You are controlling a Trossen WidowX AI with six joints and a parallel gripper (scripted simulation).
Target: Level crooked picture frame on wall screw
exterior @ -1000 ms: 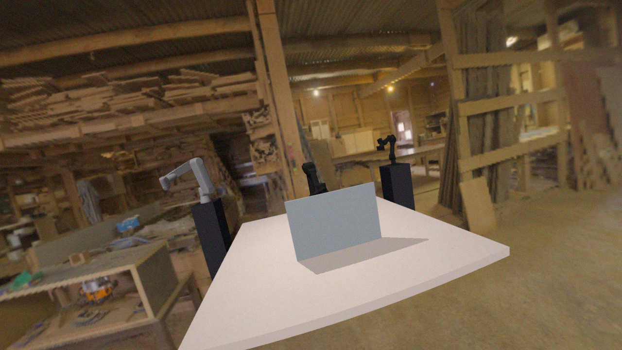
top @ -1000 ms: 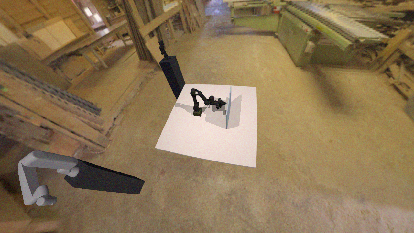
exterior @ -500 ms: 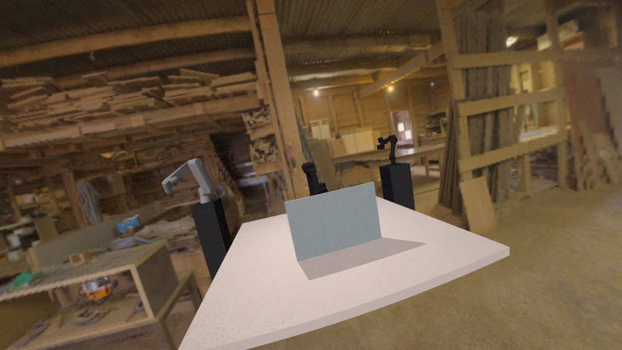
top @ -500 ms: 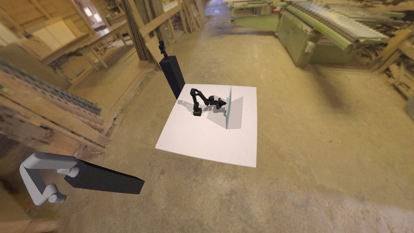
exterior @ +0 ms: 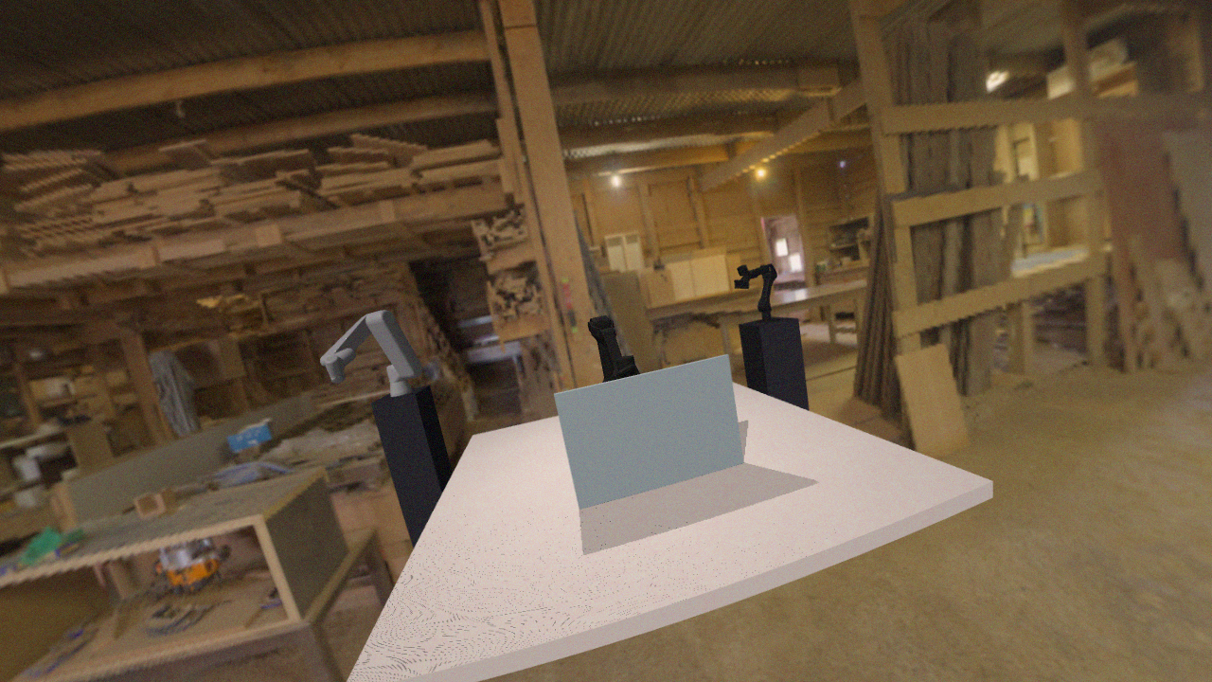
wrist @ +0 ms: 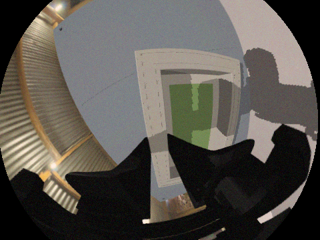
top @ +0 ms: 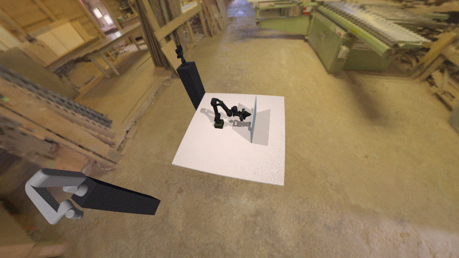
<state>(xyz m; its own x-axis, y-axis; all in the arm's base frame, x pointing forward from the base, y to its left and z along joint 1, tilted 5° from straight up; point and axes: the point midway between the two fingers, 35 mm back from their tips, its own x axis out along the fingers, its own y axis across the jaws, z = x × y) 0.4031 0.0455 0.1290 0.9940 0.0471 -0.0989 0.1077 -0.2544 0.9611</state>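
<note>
Now: the picture frame 5 cm below my gripper tip, 1 cm to the left of it and 1 cm ahead of it. The rest, counted from my gripper tip: wall panel (7 cm below, 2 cm ahead).
</note>
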